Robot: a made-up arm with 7 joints.
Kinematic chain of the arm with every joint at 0, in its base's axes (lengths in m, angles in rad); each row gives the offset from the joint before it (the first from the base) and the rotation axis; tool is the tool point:
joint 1: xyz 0.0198 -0.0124 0.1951 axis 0 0.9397 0.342
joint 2: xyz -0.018 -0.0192 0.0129 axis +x
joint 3: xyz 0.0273 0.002 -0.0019 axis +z
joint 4: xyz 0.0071 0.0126 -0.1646 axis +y
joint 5: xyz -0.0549 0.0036 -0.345 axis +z
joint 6: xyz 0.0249 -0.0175 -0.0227 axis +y
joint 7: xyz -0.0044 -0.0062 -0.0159 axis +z
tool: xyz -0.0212 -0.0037 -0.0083
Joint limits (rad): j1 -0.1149..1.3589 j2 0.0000..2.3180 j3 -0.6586..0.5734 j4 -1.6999..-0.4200 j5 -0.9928..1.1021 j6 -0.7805..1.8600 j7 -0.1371..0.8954
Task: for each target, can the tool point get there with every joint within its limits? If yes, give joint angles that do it. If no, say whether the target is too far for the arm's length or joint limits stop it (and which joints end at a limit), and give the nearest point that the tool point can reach.
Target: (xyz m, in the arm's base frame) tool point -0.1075 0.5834 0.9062
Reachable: no: too far | nearest point 0.0774 0.3423 0.6317 | short by 0.409 m
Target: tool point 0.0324 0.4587 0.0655
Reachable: yes | joints 0.7634 1.7497 -0.5326 -0.8644 0.0055 1.2965 0.7292
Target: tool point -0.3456 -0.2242 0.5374
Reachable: no: joint limits stop it (at a limit: joint 1, joint 3, joint 4, joint 6) | nearest point -0.4411 -0.0813 0.0017 | short by 0.563 m
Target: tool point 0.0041 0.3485 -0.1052
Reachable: yes | joints 1.2384 1.1276 0.1774 -1.3189 0.9022 0.1955 0.2322
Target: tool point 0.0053 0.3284 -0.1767
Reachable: yes | joints 0.6055 0.6702 0.3002 -0.8256 0.6934 0.5382 -0.0399
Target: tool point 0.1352 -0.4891 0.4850
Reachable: no: joint limits stop it (at a limit: joint 1, joint 2, joint 3, joint 4, joint 5, joint 6, joint 7) | nearest point 0.3162 -0.1201 0.4982 | short by 0.411 m
